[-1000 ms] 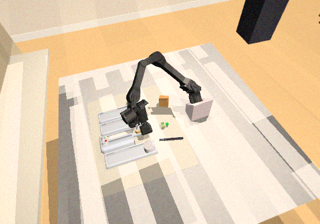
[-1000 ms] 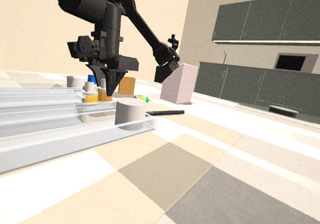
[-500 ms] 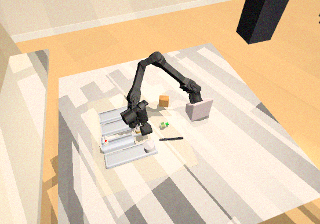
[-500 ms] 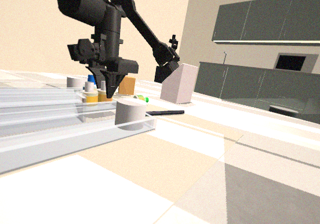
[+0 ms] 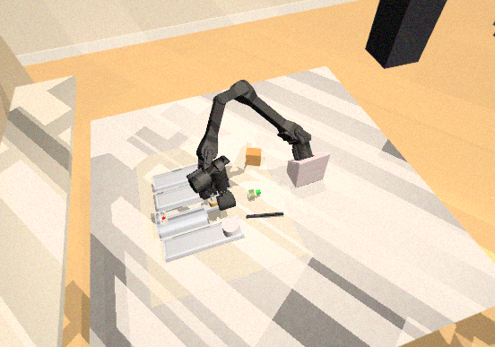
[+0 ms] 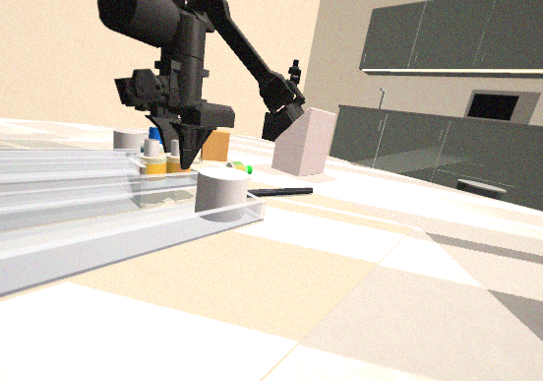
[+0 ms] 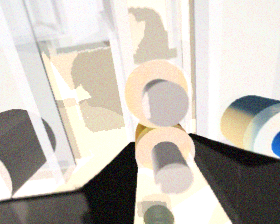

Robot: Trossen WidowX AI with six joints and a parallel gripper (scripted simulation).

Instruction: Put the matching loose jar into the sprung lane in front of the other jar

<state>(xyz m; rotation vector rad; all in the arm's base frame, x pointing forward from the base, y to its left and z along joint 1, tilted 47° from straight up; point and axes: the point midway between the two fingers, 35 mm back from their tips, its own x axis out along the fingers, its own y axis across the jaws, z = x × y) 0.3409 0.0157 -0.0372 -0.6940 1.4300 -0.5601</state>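
My gripper tip is 140 mm short of the lane rack, 30 mm to the right of it and 10 mm above it. Round my gripper tip: black rod: 130 mm behind, 100 mm to the left, 20 mm below; red dot: 220 mm ahead, 50 mm to the left, 40 mm above.
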